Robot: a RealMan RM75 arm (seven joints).
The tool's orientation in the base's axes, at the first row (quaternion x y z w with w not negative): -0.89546, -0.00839, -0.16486, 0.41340
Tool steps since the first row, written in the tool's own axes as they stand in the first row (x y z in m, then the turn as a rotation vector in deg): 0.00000, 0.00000, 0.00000, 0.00, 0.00, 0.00; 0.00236, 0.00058, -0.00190, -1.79, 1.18, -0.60; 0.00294, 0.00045, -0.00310, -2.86, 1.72, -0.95; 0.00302, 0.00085, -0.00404, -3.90, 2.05, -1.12; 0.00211, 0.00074, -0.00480, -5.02, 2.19, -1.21; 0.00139, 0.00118, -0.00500, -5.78, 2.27, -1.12; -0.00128, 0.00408, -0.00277, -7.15, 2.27, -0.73; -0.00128, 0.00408, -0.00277, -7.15, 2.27, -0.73; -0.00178, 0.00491, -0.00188, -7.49, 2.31, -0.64; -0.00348, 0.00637, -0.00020, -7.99, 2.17, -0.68
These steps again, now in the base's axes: 0.00000, 0.00000, 0.00000, 0.00, 0.00, 0.00; 0.00177, -0.00208, 0.00143, -1.69, -1.01, -1.05; 0.00195, -0.00296, 0.00243, -2.72, -1.49, -1.56; 0.00182, -0.00393, 0.00273, -3.70, -1.71, -2.01; 0.00072, -0.00431, 0.00299, -4.76, -1.73, -2.40; 0.00005, -0.00466, 0.00257, -5.44, -1.63, -2.74; -0.00139, -0.00459, -0.00172, -6.63, -1.17, -3.39; -0.00139, -0.00459, -0.00172, -6.63, -1.17, -3.39; -0.00148, -0.00441, -0.00302, -6.92, -1.09, -3.58; -0.00238, -0.00392, -0.00563, -7.42, -0.96, -3.60
